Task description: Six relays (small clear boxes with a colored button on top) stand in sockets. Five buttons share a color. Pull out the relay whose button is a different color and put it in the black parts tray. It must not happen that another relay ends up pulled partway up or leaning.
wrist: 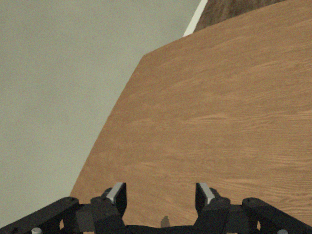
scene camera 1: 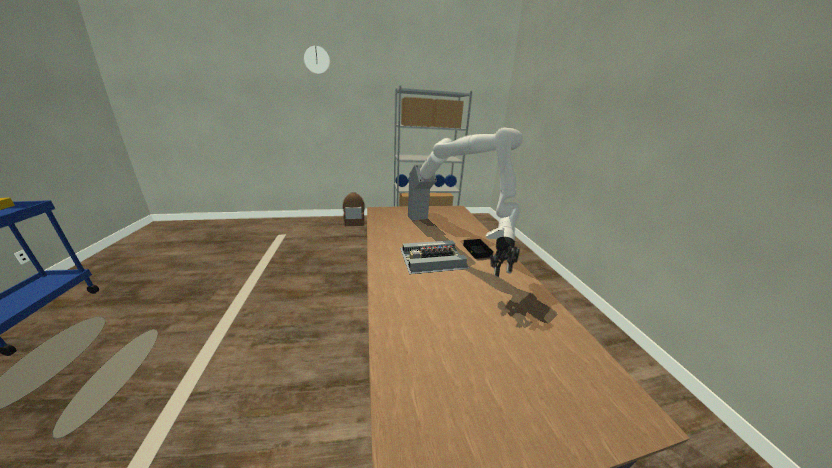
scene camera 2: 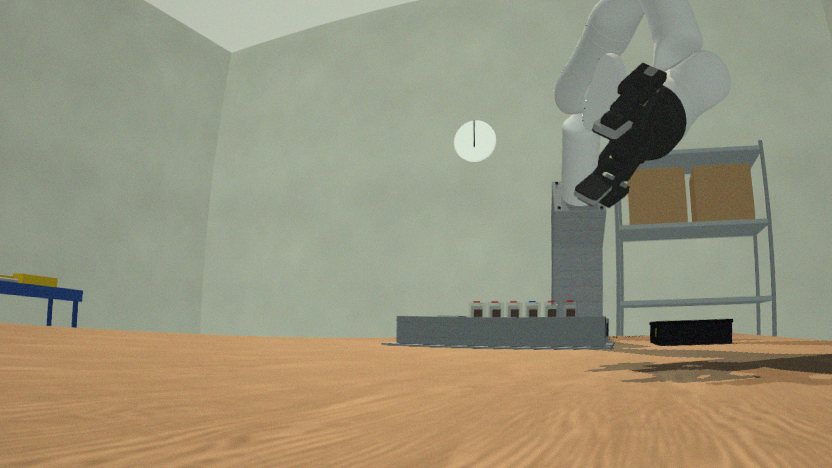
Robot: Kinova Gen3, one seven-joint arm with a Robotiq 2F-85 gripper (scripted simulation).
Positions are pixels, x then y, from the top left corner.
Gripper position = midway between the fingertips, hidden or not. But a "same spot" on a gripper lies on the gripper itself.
Scene:
My gripper shows in the wrist view (161, 194), in scene camera 1 and in scene camera 2. One and the same spot on my gripper: (scene camera 2: 616, 122) is (scene camera 1: 511, 271).

